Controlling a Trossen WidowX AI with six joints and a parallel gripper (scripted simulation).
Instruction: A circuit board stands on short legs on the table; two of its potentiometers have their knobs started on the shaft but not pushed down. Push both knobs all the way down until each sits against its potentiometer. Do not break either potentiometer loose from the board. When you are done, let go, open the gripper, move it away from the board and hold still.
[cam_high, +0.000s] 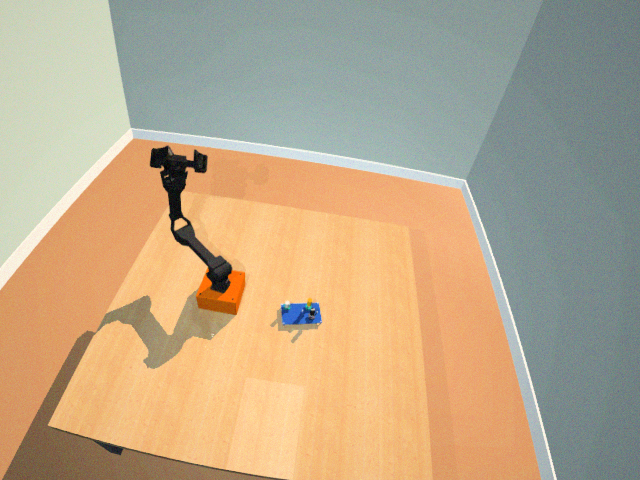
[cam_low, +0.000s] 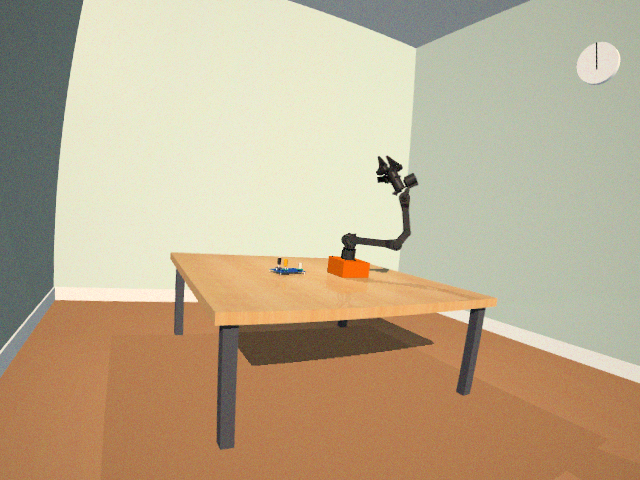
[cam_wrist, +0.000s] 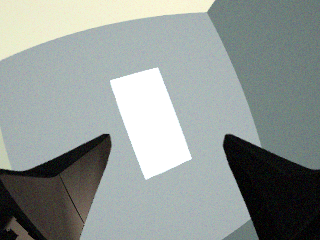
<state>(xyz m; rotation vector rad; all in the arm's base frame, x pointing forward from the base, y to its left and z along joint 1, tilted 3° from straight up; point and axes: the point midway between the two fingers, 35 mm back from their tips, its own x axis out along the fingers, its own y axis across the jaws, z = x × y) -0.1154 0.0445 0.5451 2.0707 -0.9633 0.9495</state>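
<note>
My gripper tip is now 600 mm above the orange knob, 480 mm short of it and 30 mm to the right of it. The rest, counted from my gripper tip: black knob: 590 mm below, 500 mm ahead, 10 mm to the right.
</note>
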